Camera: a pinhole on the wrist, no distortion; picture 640 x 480 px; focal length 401.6 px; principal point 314.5 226.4 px. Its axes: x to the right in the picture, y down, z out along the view. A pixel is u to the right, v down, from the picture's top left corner.
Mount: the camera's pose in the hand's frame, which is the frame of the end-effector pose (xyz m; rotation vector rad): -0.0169 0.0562 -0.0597 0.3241 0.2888 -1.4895
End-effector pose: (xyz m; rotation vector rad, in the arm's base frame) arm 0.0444 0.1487 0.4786 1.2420 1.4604 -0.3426
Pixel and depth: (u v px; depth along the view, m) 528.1 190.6 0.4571
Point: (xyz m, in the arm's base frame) -0.1015 -0.2204 0.2890
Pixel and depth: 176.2 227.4 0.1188
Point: 0.1157 0.1073 0.4945
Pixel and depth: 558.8 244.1 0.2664
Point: -0.0468 -0.0249 0.3559
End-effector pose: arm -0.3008 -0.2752 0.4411 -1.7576 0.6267 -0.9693
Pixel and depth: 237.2 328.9 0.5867
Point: 0.2072 -0.0739 0.4336
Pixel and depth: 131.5 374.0 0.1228
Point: -0.2225 -0.2775 0.3759
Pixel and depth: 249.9 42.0 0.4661
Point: -0.1048 0.1359 0.3505
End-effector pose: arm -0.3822 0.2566 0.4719 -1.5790 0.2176 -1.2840
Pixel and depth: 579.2 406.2 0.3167
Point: -0.3108 0.3690 0.7681
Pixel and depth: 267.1 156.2 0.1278
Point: -0.3398 0.3132 0.4383
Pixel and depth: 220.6 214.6 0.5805
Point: 0.0015 0.6187 0.5366
